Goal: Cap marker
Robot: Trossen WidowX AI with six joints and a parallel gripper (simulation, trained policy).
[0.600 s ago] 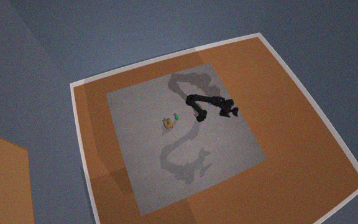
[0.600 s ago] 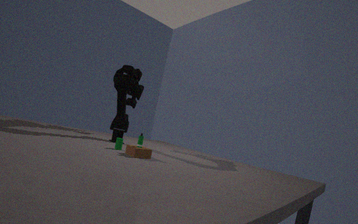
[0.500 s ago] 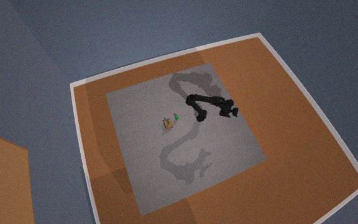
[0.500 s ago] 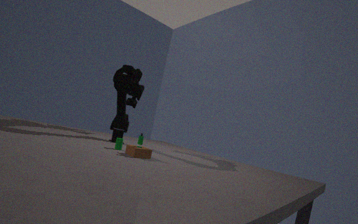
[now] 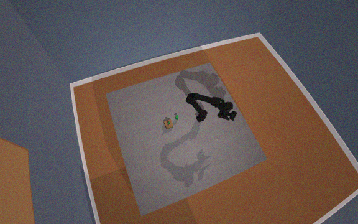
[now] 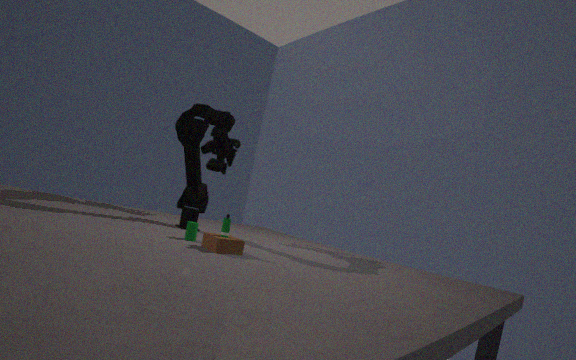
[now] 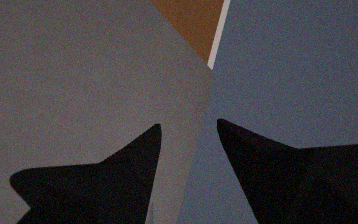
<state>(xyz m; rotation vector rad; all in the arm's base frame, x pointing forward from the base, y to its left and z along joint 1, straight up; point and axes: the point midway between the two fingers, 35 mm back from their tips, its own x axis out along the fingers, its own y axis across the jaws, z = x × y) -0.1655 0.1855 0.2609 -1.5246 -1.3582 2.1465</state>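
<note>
My gripper tip is now 40 cm short of the green cap, 29 cm to the left of it and 21 cm above it. Also, from my gripper tip: tan holder block (51 cm ahead, 26 cm to the right, 22 cm below); then green marker (51 cm ahead, 26 cm to the right, 17 cm below).
</note>
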